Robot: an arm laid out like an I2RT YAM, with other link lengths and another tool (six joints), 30 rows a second.
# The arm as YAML. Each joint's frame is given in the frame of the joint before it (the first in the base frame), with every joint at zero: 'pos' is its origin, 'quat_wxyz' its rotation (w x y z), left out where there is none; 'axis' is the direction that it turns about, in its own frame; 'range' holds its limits. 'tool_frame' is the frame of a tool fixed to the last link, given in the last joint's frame.
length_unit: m
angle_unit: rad
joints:
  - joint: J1
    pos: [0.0, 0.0, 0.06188]
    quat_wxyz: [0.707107, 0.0, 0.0, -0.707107]
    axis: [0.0, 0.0, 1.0]
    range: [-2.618, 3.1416]
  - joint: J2
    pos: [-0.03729, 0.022, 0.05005]
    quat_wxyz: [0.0, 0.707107, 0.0, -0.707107]
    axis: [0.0, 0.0, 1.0]
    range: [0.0, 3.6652]
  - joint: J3
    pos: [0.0, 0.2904, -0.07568]
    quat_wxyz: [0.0, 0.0, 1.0, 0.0]
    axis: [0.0, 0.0, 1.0]
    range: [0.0, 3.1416]
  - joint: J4
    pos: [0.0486, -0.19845, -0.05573]
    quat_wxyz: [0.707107, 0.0, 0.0, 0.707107]
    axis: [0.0, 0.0, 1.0]
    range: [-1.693, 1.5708]
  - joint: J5
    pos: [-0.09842, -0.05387, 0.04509]
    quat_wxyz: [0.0, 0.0, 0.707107, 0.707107]
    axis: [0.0, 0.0, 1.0]
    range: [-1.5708, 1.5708]
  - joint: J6
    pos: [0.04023, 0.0, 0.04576]
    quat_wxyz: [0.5, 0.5, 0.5, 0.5]
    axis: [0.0, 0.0, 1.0]
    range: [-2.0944, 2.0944]
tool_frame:
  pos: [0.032, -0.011, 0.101]
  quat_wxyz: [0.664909, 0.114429, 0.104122, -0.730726]
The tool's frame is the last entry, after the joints.
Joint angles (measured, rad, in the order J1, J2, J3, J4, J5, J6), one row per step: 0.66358, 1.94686, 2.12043, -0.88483, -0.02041, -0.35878; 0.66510, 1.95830, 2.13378, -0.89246, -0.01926, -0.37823; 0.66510, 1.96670, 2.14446, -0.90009, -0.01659, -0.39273; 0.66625, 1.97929, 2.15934, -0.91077, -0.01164, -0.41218; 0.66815, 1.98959, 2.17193, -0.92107, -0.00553, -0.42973; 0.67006, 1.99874, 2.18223, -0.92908, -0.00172, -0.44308; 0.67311, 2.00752, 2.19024, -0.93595, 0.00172, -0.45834; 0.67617, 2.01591, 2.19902, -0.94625, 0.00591, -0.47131; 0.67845, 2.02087, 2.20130, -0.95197, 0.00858, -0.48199; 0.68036, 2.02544, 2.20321, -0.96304, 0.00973, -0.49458; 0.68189, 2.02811, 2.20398, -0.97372, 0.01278, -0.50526; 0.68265, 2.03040, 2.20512, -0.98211, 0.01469, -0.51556; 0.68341, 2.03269, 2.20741, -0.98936, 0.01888, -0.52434; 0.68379, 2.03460, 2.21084, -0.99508, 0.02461, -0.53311; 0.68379, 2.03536, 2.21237, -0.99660, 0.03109, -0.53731
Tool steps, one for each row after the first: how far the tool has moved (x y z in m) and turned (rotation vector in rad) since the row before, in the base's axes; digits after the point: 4 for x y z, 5 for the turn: 0.0014, 0.0024, -0.0016, -0.01545, -0.00532, 0.01339; 0.0012, 0.0009, -0.0013, -0.01310, -0.00381, 0.00755; 0.0016, 0.0017, -0.0022, -0.01903, -0.00463, 0.01037; 0.0010, 0.0015, -0.0019, -0.01831, -0.00442, 0.00913; 0.0008, 0.0016, -0.0019, -0.01396, -0.00236, 0.00812; 0.0004, 0.0022, -0.0024, -0.01533, -0.00243, 0.01093; 0.0000, 0.0017, -0.0026, -0.01582, 0.00010, 0.00894; -0.0002, 0.0012, -0.0025, -0.01275, 0.00063, 0.00777; -0.0010, 0.0007, -0.0035, -0.01630, 0.00463, 0.00993; -0.0010, 0.0000, -0.0029, -0.01551, 0.00377, 0.00698; -0.0007, 0.0000, -0.0021, -0.01272, 0.00214, 0.00684; -0.0003, -0.0002, -0.0015, -0.01172, 0.00000, 0.00424; 0.0001, -0.0004, -0.0005, -0.01067, -0.00302, 0.00285; 0.0005, -0.0006, 0.0001, -0.00644, -0.00413, -0.00136
